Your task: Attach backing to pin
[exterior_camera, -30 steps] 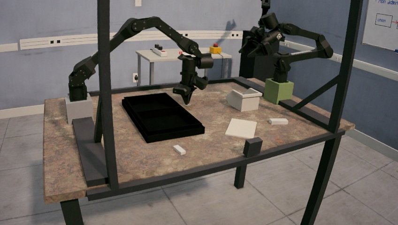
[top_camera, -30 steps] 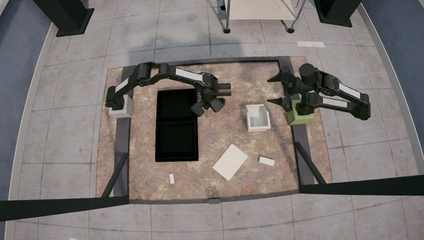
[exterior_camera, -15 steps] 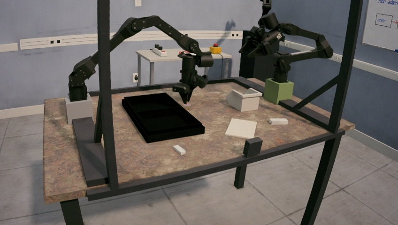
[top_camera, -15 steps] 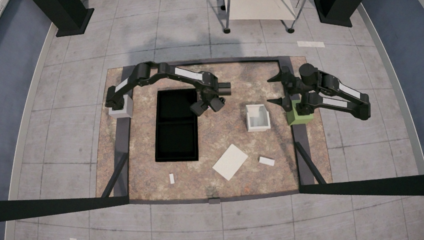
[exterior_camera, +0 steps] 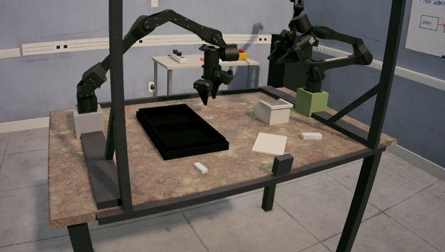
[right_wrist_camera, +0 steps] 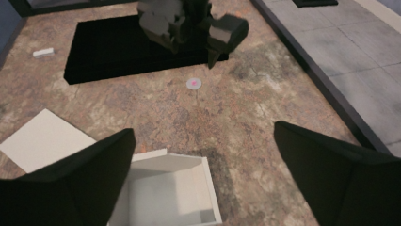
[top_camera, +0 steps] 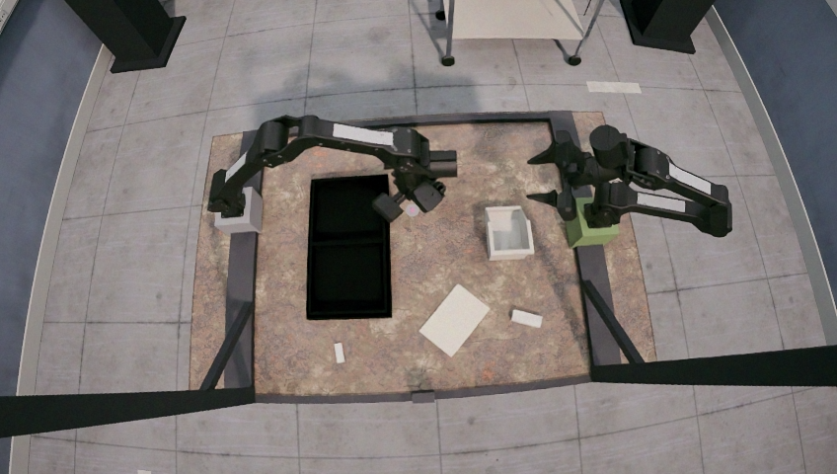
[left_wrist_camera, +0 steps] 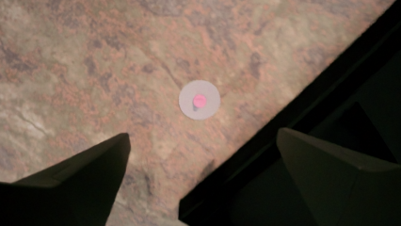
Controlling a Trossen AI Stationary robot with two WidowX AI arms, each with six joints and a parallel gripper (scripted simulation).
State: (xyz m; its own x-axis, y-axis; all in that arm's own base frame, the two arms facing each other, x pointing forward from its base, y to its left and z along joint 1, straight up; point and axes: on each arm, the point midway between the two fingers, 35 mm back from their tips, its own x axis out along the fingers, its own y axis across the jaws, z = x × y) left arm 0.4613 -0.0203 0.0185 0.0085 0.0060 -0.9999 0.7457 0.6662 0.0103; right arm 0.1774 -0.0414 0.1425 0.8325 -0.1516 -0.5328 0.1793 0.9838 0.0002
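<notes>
Right now the pin is 10 mm ahead of my right hand, 280 mm to the left of it and 240 mm below it. The rest, counted from my right hand: flat white card (270 mm behind, 160 mm to the left, 240 mm below); then pink rubber backing (10 mm ahead, 280 mm to the left, 240 mm below); then white bin (50 mm behind, 40 mm to the left, 200 mm below).
</notes>
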